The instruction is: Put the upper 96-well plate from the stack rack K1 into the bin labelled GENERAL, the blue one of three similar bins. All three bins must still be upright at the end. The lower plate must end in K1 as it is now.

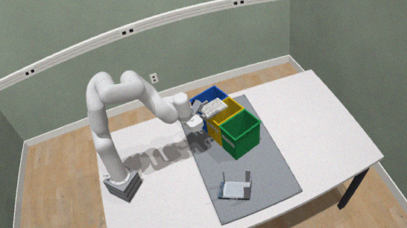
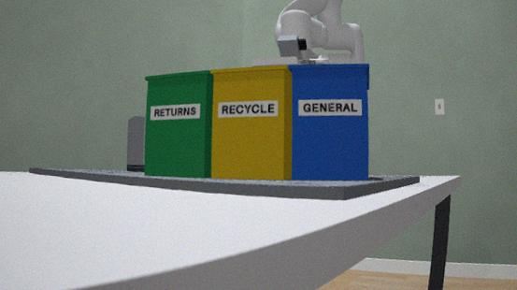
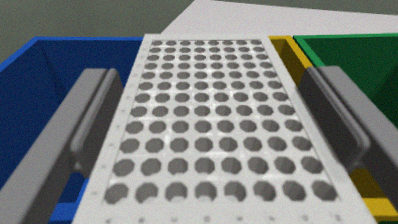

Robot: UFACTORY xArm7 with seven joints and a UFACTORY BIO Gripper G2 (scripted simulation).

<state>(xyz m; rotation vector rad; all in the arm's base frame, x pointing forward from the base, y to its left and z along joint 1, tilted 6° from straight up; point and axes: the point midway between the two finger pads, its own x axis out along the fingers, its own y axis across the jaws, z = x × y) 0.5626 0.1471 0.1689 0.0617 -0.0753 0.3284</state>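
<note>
My gripper is now 130 mm above the blue general bin, 120 mm to the right of it and 30 mm short of it. The rest, counted from my hand: green returns bin (130 mm to the right, 130 mm below, 120 mm ahead); then grey mat (230 mm below, 150 mm to the right, 70 mm ahead); then yellow recycle bin (130 mm below, 70 mm ahead).
</note>
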